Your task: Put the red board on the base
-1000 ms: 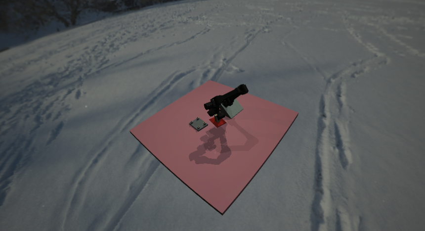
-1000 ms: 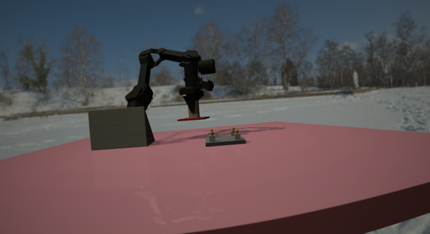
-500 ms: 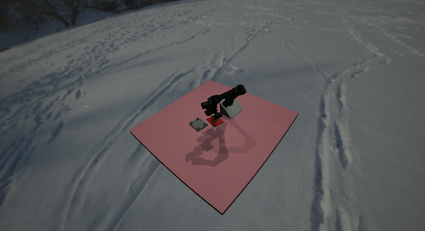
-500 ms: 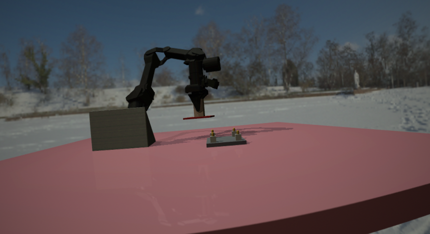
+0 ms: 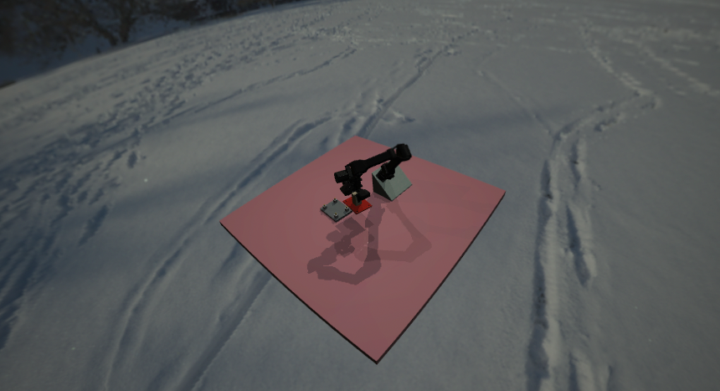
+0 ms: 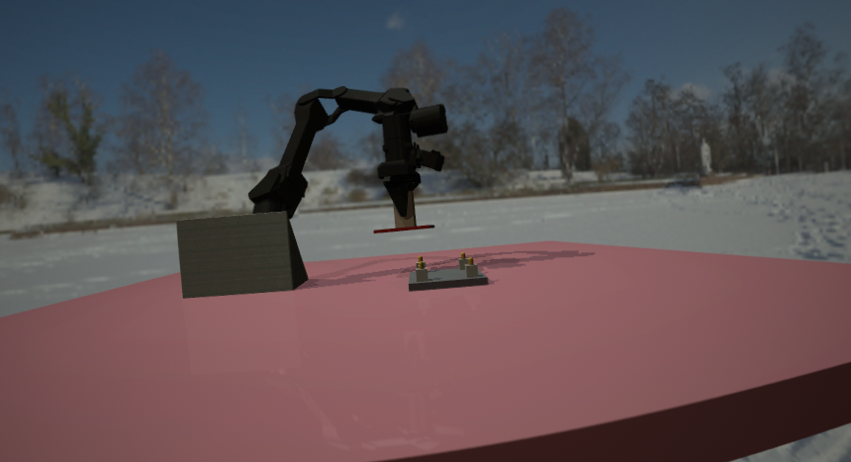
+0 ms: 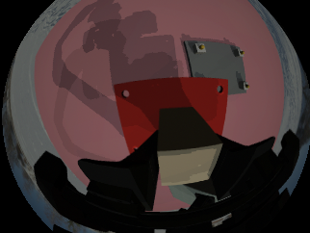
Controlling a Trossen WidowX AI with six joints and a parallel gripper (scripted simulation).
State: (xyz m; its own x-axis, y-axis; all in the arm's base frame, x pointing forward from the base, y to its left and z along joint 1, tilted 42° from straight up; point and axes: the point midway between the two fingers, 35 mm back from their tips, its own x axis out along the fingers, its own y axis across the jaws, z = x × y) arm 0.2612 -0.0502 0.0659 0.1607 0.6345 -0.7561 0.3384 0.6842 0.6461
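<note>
Now: the grey base 140 mm to the right of my gripper tip, 110 mm below it and 30 mm ahead of it. From my gripper tip the other things lie so: flat red board 10 mm below.
</note>
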